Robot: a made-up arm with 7 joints.
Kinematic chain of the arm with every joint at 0, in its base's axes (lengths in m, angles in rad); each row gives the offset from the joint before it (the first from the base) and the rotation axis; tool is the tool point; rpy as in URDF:
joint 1: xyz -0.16 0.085 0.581 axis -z
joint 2: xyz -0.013 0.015 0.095 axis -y
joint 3: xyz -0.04 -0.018 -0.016 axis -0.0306 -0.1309 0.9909
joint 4: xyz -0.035 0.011 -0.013 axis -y
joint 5: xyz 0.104 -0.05 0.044 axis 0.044 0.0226 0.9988
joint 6: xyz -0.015 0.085 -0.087 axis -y
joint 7: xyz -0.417 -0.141 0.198 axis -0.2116 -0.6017 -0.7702
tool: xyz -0.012 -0.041 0.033 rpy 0 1.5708 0
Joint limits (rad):
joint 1: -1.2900..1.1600
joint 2: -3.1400..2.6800
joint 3: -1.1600..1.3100
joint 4: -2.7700..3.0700
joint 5: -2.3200..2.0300
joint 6: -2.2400..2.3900
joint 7: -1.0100..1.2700
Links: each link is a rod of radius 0.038 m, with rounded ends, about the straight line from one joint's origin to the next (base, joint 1, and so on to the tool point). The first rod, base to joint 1, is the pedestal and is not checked.
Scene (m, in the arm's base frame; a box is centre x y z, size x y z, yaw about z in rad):
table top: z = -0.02
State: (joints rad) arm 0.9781 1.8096 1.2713 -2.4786 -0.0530 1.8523 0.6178
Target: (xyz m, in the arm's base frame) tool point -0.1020 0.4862 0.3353
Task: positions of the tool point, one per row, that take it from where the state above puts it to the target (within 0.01 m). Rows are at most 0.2 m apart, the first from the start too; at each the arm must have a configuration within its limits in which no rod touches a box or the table.
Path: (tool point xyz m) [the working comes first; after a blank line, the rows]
Joints at the target: 1.1600 1.5815 0.2985 -2.4766 -1.2454 1.1777 0.8011
Straight joint move there: clear.

1: -0.6098 0.2644 0.4087
2: -0.4731 0.3745 0.3513
3: -0.2975 0.4548 0.3267
4: -0.1020 0.4862 0.3353

